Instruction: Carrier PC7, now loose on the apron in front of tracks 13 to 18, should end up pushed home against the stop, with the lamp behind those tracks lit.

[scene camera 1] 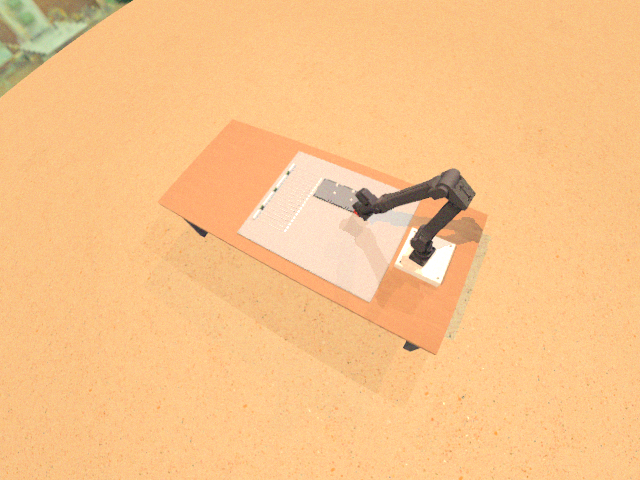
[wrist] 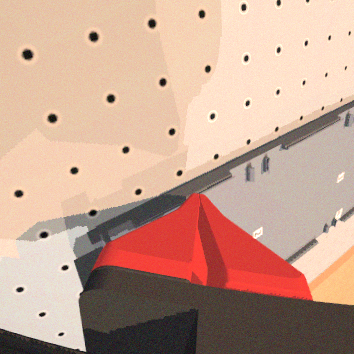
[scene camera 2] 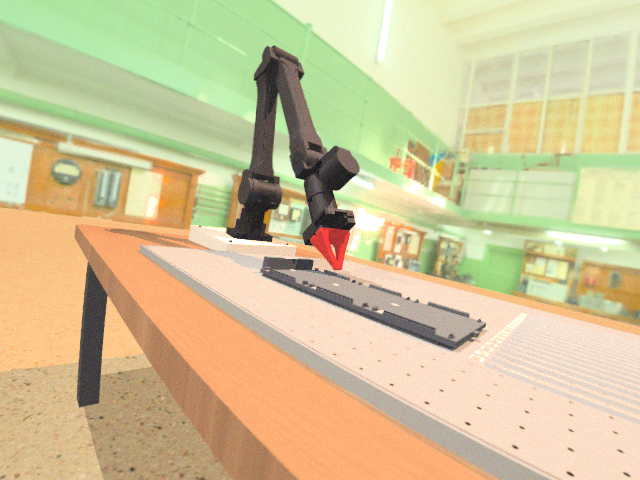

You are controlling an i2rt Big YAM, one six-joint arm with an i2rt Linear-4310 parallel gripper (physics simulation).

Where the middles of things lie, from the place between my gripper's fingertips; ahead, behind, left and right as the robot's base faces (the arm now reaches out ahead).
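Labels:
There is the carrier PC7 (scene camera 2: 435, 323), and my hand is 10 mm above it. As for the rest of where my hand stands from the carrier PC7, it is 50 mm to the left of it and 110 mm short of it.

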